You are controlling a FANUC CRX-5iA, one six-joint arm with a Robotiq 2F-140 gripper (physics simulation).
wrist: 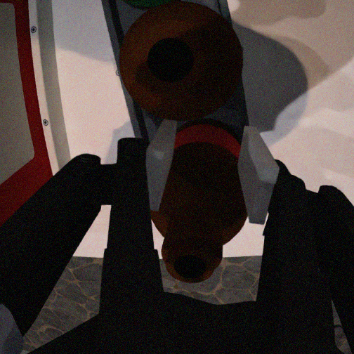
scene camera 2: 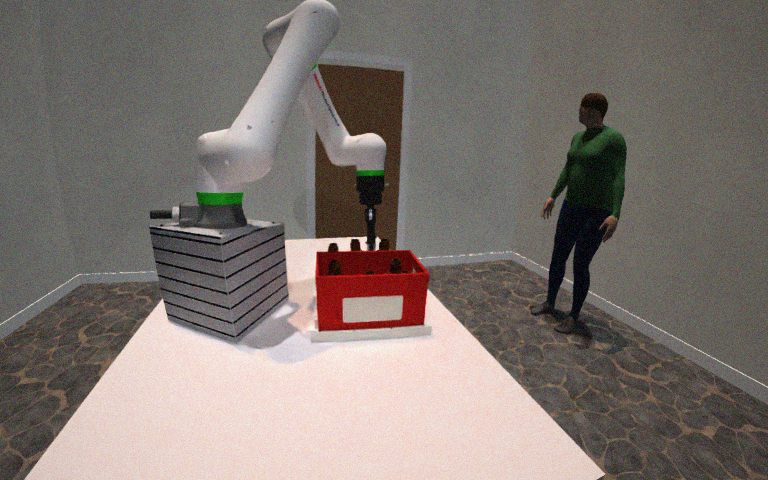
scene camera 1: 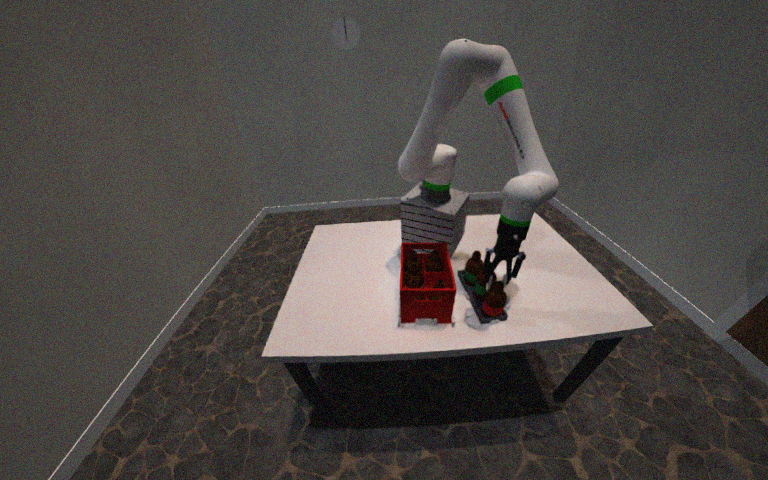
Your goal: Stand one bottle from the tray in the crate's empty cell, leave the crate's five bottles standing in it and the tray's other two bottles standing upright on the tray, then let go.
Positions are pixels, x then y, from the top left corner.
Labels:
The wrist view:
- my gripper: 207, 141
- bottle: 202, 207
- bottle: 179, 67
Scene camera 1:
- my gripper: 494, 289

